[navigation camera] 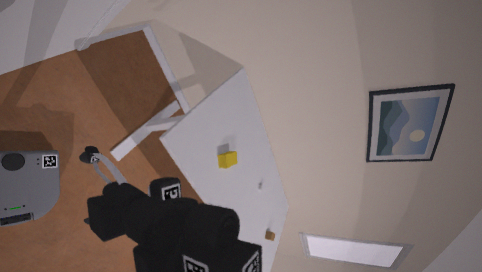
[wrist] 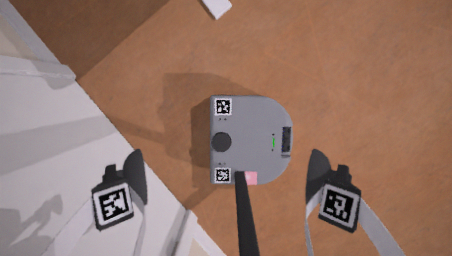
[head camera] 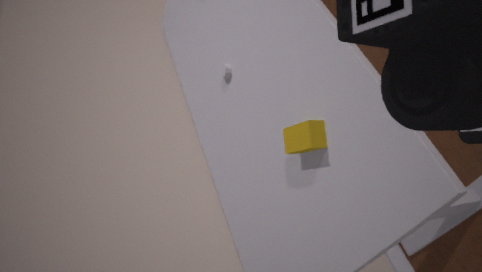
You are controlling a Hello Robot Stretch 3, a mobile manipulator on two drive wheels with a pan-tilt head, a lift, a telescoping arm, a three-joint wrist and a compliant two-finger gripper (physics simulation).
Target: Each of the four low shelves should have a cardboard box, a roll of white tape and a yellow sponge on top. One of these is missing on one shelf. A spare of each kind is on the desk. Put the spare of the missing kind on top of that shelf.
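Frame: origin at the robot's base, x back, y right, z up, level; centimetres.
Seen in the pictures: gripper, fingertip midpoint: point(navigation camera: 89, 186) point(wrist: 226, 167); robot's base at its link origin: point(navigation camera: 14, 160) point(wrist: 223, 133).
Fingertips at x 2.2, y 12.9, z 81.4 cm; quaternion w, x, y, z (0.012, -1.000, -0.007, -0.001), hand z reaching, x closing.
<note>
Offsets run from my fingertips to a thing's top centre. Level surfaces: height alone.
A yellow sponge @[dy +62.1, dx -1.6, dz -4.9 cm] point(head camera: 305, 137) point(navigation camera: 227, 160) lies on the white desk @[dz -9.4 cm] point(head camera: 260, 210) point(navigation camera: 200, 135). A small white roll, the tape @[dy +104.2, dx +21.9, dz -7.0 cm] point(head camera: 228, 74) point(navigation camera: 260, 185), stands on the desk nearer the wall side. A small brown cardboard box @[dy +117.3, dx +64.9, dz -4.4 cm] point(navigation camera: 270, 235) is farther along the desk in the navigation view. My gripper point(wrist: 226, 167) is open and empty, its two fingers wide apart above the floor and my own base. In the navigation view it is off the desk's front side, clear of the sponge; one finger is mostly hidden there. The low shelves cannot be made out in these views.
My grey base point(wrist: 250, 125) stands on the brown floor @[dz -81.4 cm] point(wrist: 350, 75) point(navigation camera: 50, 100). White desk legs point(navigation camera: 145, 132) stick out below the desk's end. A beige wall point(head camera: 100, 125) point(navigation camera: 310, 100) runs behind the desk, with a framed picture point(navigation camera: 410, 125). A white wall-like surface point(wrist: 40, 150) is at the wrist view's left.
</note>
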